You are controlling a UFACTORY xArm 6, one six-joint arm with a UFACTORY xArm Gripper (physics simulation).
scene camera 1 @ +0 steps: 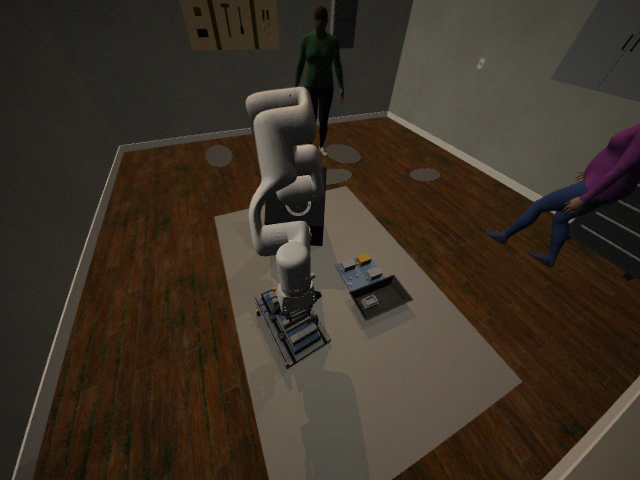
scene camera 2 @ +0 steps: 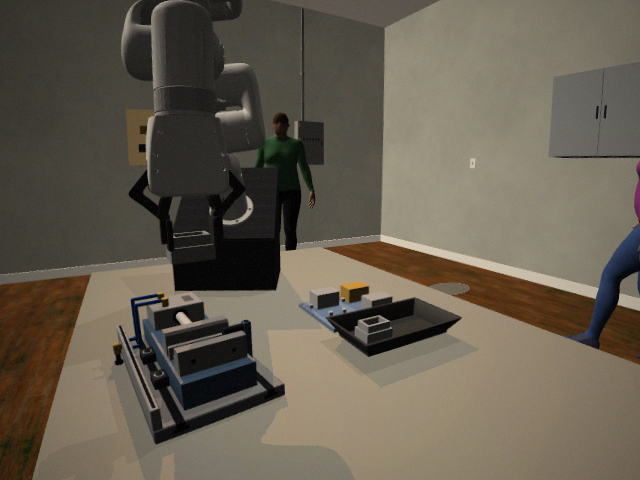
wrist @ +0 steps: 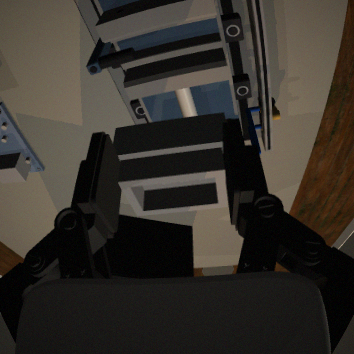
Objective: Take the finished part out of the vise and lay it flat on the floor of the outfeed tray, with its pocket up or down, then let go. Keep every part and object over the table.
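Places are measured from the arm's base along level axes (x right, y back, z down), in millimetres.
Pixels of known places: gripper, fingertip midpoint: (scene camera 1: 298,314) (scene camera 2: 193,247) (wrist: 168,144); arm's base, link origin: (scene camera 2: 231,210).
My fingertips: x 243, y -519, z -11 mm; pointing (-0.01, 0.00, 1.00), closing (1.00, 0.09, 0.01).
For each thing: its top centre in the pictures, then the offset to it from my fingertips. "*": a spot on its surface instead.
- grey stepped part, top centre: (wrist: 175,195) (scene camera 2: 189,234) (scene camera 1: 295,306) dy +23, dx -1, dz -14 mm
- vise, top centre: (wrist: 188,106) (scene camera 2: 186,316) (scene camera 1: 289,310) dy +87, dx -1, dz +131 mm
- black outfeed tray, surface spot: (scene camera 2: 413,336) * dy -68, dx -370, dz +202 mm
- similar grey part, top centre: (scene camera 2: 373,320) (scene camera 1: 370,299) dy -3, dx -328, dz +183 mm
- blue pinned plate, top centre: (scene camera 2: 349,307) (scene camera 1: 360,271) dy +155, dx -395, dz +222 mm
- yellow block, top centre: (scene camera 2: 354,285) (scene camera 1: 364,257) dy +197, dx -443, dz +186 mm
My gripper (scene camera 1: 298,313) (scene camera 2: 192,241) (wrist: 168,144) is shut on a grey stepped part (scene camera 2: 192,252) (wrist: 170,164), held by two opposite sides. Its rectangular pocket faces up towards the palm, and it looks about level. It hangs in the air above and behind the vise (scene camera 1: 305,341) (scene camera 2: 219,383) (wrist: 175,72), clear of the jaws. The jaws hold no visible part. The black outfeed tray (scene camera 1: 395,299) (scene camera 2: 413,336) stands to the right of the vise in the scene views. A similar grey part (scene camera 1: 369,301) (scene camera 2: 373,331) lies in its near left corner, pocket up.
A blue pinned plate (scene camera 1: 361,280) (scene camera 2: 320,312) (wrist: 15,140) behind the tray bears two grey blocks (scene camera 1: 347,265) (scene camera 2: 324,298) and a yellow block (scene camera 1: 363,259) (scene camera 2: 354,291). Blue hoses (scene camera 2: 135,315) rise at the vise's left. A black pedestal (scene camera 2: 227,263) stands behind. Two people stand beyond the table.
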